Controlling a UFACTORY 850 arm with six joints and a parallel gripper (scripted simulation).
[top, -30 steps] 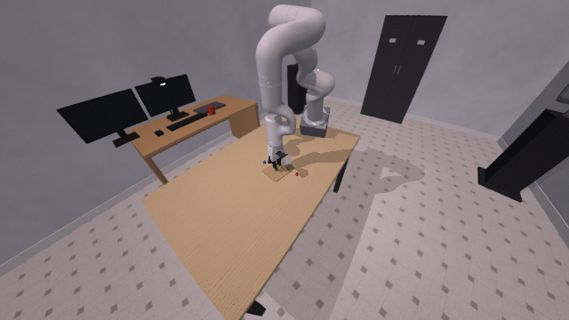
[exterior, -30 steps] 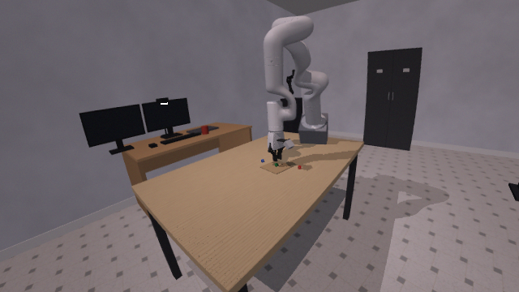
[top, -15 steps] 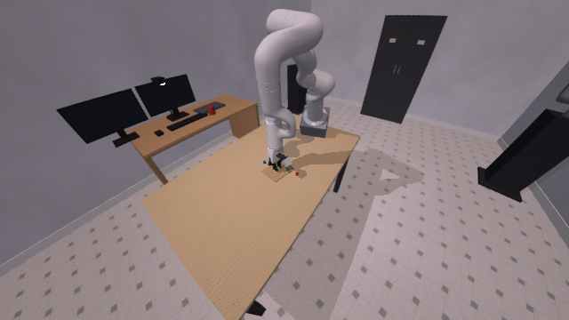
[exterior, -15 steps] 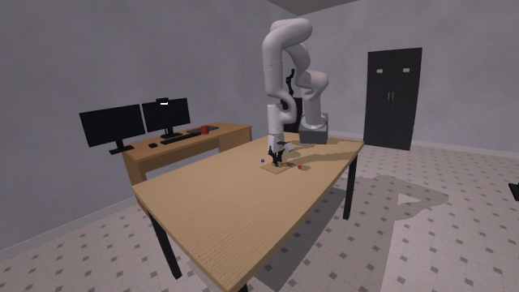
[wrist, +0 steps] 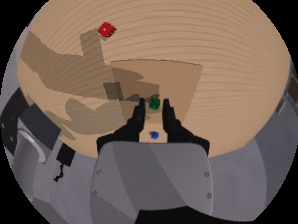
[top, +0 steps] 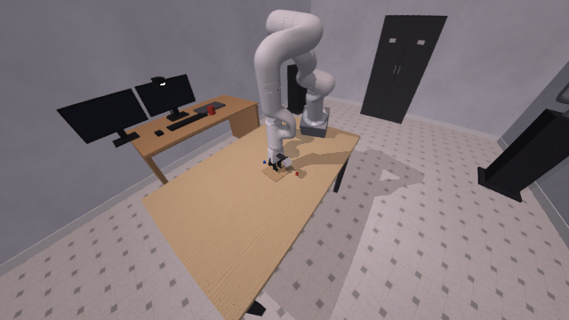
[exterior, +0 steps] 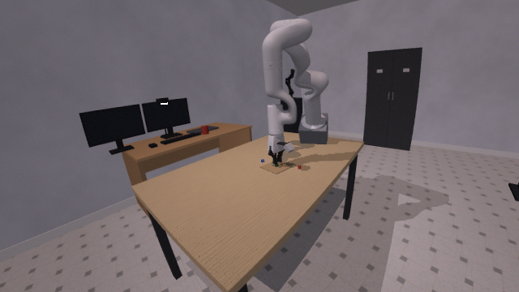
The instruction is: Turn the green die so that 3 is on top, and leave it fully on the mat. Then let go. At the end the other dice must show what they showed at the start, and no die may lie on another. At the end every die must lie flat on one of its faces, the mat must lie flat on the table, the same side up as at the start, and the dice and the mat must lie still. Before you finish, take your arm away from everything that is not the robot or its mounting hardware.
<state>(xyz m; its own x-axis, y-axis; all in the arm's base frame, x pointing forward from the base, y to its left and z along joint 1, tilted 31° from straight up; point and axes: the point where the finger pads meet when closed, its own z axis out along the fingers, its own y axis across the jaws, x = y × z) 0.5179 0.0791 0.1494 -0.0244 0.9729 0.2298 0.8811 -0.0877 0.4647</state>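
My gripper is now 30 mm above the green die and 10 mm to the left of it. Round my hand: red die: 110 mm to the left, 70 mm behind, 40 mm below; then tan mat: 40 mm below, 10 mm to the right; then blue die: 120 mm to the right, 40 mm below, 10 mm ahead.
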